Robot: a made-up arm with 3 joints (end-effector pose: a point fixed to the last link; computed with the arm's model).
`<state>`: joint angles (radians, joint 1 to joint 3).
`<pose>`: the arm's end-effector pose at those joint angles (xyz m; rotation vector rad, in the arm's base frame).
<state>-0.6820 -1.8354 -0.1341</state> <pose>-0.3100 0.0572 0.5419 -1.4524 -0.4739 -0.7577</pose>
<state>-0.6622 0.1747 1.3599</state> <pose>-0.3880 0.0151 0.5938 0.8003 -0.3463 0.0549</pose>
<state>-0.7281 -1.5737 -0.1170</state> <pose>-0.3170 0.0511 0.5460 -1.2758 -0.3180 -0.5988</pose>
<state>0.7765 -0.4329 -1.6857</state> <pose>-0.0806 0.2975 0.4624 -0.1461 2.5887 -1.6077</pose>
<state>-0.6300 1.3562 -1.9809</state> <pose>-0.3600 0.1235 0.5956 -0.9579 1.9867 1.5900</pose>
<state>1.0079 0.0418 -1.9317</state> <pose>-0.0043 0.3241 0.4371 0.4351 2.8114 -1.0361</pose>
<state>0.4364 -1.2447 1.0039</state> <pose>-0.2070 0.3487 0.5322 -1.1865 -0.3220 -0.6465</pose>
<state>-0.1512 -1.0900 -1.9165</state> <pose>-0.2646 0.1239 0.5119 -1.2335 1.9746 -1.8406</pose>
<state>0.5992 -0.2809 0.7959</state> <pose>-0.1435 0.3709 0.5634 -0.2938 -0.1067 -1.1225</pose>
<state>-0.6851 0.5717 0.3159</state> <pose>-0.3288 0.0293 0.6191 0.4797 0.7196 0.2012</pose>
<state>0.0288 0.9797 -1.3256</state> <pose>-0.2229 0.2795 0.5665 0.0514 1.9719 0.3506</pose>
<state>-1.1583 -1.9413 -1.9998</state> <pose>-0.1978 -0.1219 0.5510 -1.1759 0.6464 -1.9407</pose>
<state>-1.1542 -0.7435 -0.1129</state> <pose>-0.3081 -0.0606 0.5617 -0.6969 0.0822 0.1569</pose>
